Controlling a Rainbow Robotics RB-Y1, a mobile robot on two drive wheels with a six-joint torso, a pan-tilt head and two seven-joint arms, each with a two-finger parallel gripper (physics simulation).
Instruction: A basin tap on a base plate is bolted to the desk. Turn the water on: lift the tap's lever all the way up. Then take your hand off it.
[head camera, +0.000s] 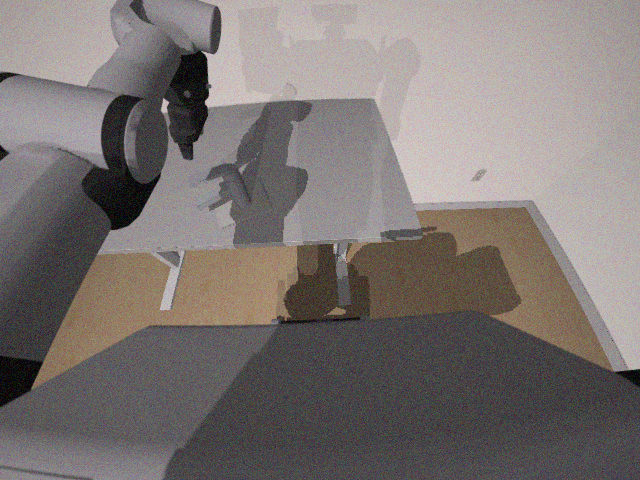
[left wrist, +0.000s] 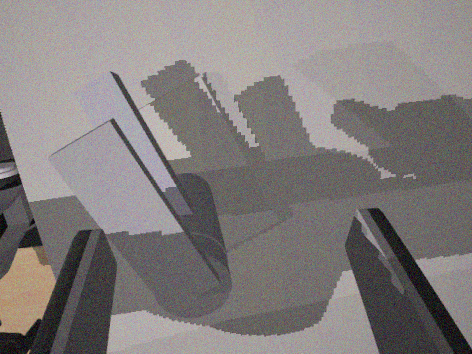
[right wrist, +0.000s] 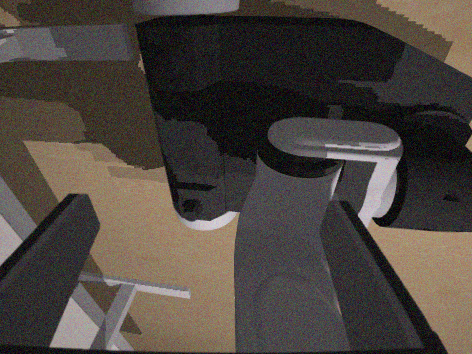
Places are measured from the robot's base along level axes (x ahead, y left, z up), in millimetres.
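Pixels of known places: left gripper, fingertip midpoint: (head camera: 193, 145) (left wrist: 232, 238); right gripper, fingertip midpoint: (left wrist: 19, 321) (right wrist: 210, 213).
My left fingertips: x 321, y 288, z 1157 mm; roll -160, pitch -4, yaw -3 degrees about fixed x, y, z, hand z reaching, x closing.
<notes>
For each thing: its top centre in the pictures, then the offset to it from my left fingertips. "spot": a spot on its surface instead. Level surfaces: height alone.
- tap at a spot on its surface: (left wrist: 212, 220) spot: dx -2, dy -53, dz -116 mm
- grey desk at its surface level: dz -206 mm
- grey body part at a spot on its surface: (right wrist: 285, 240) spot: dx -521, dy -358, dz -673 mm
The tap (head camera: 235, 186) (left wrist: 212, 220) stands on the desk's left part. It has a dark cylindrical body and two pale flat bars; I cannot tell the lever's angle. Its thin base plate (left wrist: 255, 225) shows faintly in shadow. My left gripper (head camera: 187, 153) (left wrist: 232, 238) is open and empty, above the desk. In the head view its tips are up and left of the tap; in its wrist view the tap lies between the fingers in the picture, nearer the left finger. Depth and contact are unclear. My right gripper (right wrist: 210, 213) is open and empty, over the floor away from the tap.
The grey desk (head camera: 341, 170) reaches to the pale wall (head camera: 491, 103). Its near edge has white legs (head camera: 172, 284) below. Arm shadows cover the desk around the tap. In the right wrist view, my dark base (right wrist: 200, 100) and grey body part (right wrist: 285, 240) are close to the right fingers.
</notes>
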